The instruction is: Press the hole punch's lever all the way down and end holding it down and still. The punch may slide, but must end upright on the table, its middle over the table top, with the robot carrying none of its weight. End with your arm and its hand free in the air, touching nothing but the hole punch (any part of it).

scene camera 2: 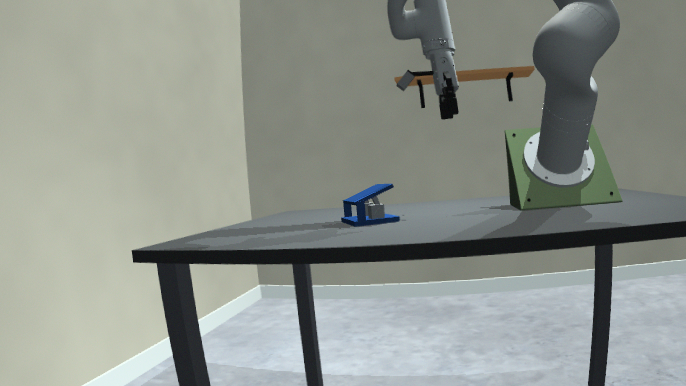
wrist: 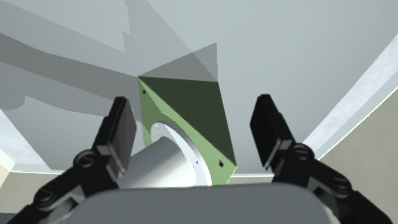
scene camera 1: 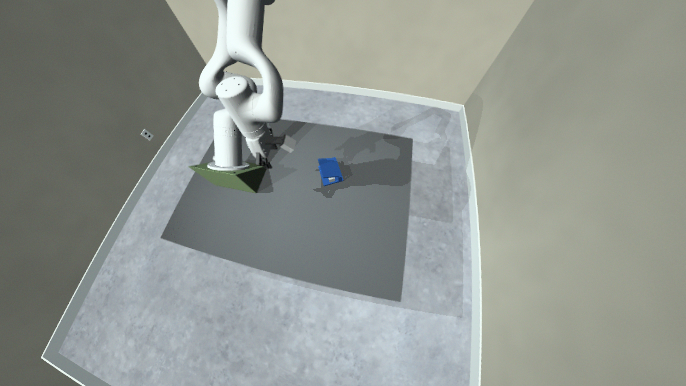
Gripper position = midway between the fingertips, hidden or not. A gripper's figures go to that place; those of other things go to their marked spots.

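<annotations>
Gripper (scene camera 2: 449, 116), 107 cm from the lens. Blue hole punch (scene camera 2: 367, 214), 101 cm from the lens.
</annotations>
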